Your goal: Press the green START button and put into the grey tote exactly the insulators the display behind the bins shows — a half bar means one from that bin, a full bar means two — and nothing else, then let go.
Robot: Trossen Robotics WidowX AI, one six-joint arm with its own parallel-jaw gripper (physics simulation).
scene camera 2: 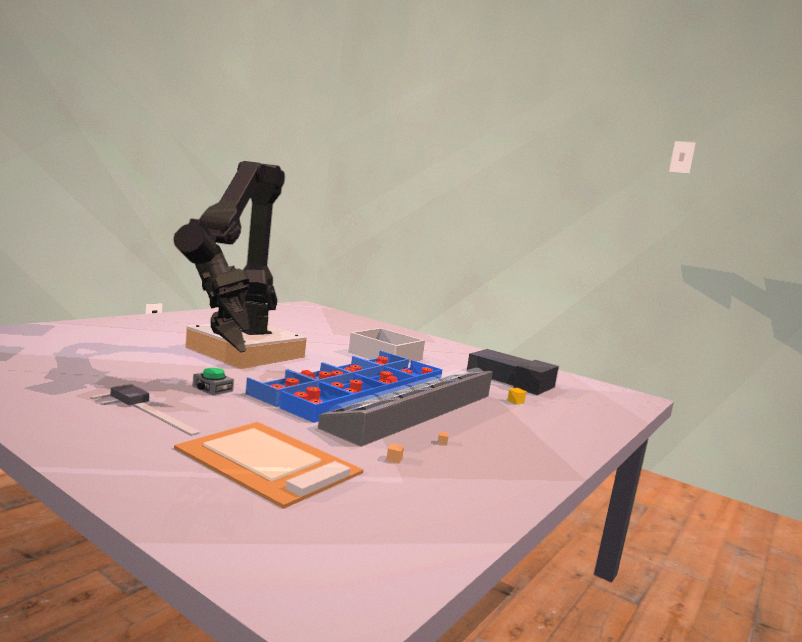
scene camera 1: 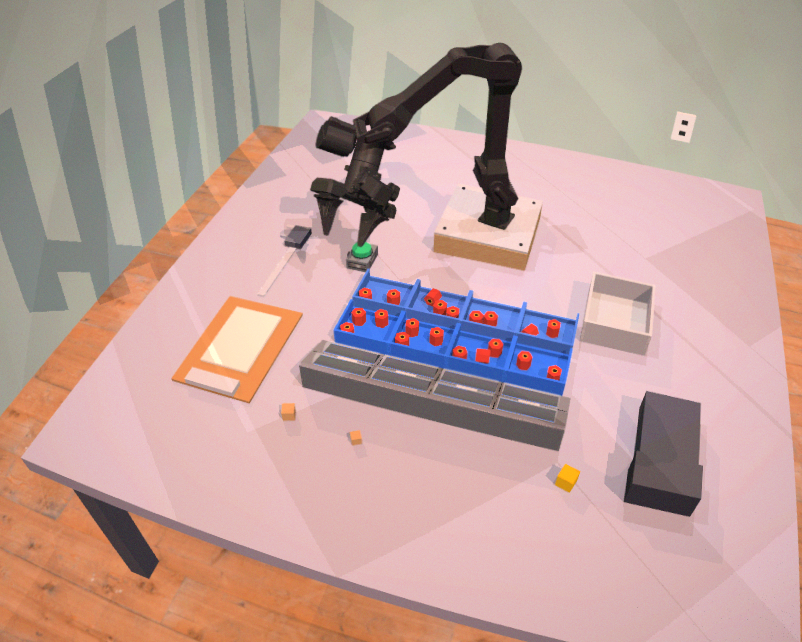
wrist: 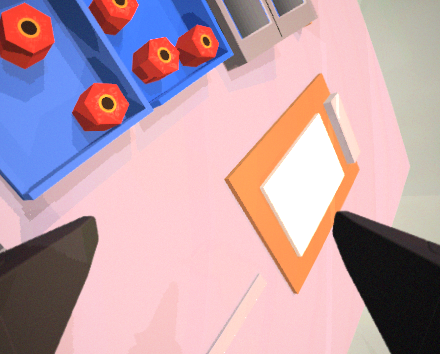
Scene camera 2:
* my gripper
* grey tote
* dark box
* display bar
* grey tool
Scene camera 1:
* my gripper
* grey tote
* dark box
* display bar
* grey tool
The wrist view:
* my gripper
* display bar
